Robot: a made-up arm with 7 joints.
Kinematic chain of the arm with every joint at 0, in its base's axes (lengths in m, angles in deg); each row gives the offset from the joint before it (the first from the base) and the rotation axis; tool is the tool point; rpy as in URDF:
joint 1: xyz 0 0 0 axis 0.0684 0.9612 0.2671
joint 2: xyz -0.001 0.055 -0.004 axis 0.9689 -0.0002 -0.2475
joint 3: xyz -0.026 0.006 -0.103 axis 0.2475 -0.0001 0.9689
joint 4: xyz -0.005 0 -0.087 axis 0.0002 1 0
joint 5: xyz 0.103 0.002 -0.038 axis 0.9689 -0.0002 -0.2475
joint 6: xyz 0.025 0 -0.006 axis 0.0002 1 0
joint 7: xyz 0.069 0 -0.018 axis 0.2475 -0.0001 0.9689
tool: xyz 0 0 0 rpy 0 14.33 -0.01
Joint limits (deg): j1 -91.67..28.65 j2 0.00..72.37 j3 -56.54..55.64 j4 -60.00..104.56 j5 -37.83..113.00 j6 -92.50..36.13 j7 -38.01..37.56
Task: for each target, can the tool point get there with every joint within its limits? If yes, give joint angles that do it. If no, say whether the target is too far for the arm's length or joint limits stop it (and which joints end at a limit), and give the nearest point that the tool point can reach.
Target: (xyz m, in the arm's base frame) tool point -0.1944 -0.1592 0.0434
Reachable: no: joint limits stop it (at a limit: joint 1, joint 2, joint 3, joint 4, joint 6) | nearest point -0.0570 -0.0531 -0.0591 | short by 0.202 m
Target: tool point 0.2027 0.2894 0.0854
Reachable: yes | joints -45.35 61.51 33.76 24.70 -19.60 -43.46 -20.25
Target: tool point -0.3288 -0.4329 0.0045
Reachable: no: too far | nearest point -0.1120 -0.1114 -0.1914 | short by 0.434 m
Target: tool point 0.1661 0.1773 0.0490
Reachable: yes | joints -31.89 37.71 29.85 -39.06 75.42 22.78 -25.12
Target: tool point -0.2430 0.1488 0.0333
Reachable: no: joint limits stop it (at a limit: joint 1, joint 4, joint 5, joint 6) | nearest point -0.2452 0.2493 -0.0963 | short by 0.164 m
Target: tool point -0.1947 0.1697 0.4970
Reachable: no: too far | nearest point 0.0060 0.1941 0.2142 | short by 0.348 m
